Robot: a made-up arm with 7 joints.
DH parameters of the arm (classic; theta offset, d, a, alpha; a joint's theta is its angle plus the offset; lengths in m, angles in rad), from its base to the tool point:
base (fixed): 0 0.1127 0 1.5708
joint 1: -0.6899 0 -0.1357 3.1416
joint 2: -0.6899 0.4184 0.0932 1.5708
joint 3: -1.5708 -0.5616 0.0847 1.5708
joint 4: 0 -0.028 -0.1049 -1.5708
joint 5: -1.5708 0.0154 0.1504 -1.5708
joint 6: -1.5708 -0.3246 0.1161 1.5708
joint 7: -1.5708 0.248 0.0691 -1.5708
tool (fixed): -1.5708 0.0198 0 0
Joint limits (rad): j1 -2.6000..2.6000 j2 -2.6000..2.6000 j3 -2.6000..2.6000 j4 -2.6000..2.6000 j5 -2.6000..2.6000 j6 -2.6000..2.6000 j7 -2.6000..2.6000
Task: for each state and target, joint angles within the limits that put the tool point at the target. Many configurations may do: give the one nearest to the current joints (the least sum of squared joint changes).
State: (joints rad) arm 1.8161 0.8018 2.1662 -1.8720 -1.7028 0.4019 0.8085
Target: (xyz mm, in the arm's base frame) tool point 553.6 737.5 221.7
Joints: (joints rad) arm 1.7630 0.7954 1.4720 -1.6851 -1.3642 0.5757 0.9365
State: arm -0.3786 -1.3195 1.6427 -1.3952 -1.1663 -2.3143 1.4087
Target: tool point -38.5 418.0 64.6
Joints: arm -0.3503 -1.5327 1.8609 -1.5186 -0.7392 -2.4693 1.5220
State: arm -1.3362 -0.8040 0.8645 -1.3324 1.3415 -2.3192 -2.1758
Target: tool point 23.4 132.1 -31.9
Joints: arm -1.0801 -1.2282 1.2969 -1.9373 0.6820 -1.9301 -2.1562
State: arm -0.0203 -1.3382 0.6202 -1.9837 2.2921 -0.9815 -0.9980
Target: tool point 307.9 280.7 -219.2
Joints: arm -0.1150 -1.2157 0.6580 -2.0298 2.1568 -0.9376 -0.9840
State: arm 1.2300 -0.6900 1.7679 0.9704 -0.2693 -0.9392 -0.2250
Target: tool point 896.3 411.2 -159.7
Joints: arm 1.0235 -0.3622 1.9147 0.8650 0.1331 -1.1211 -0.2822
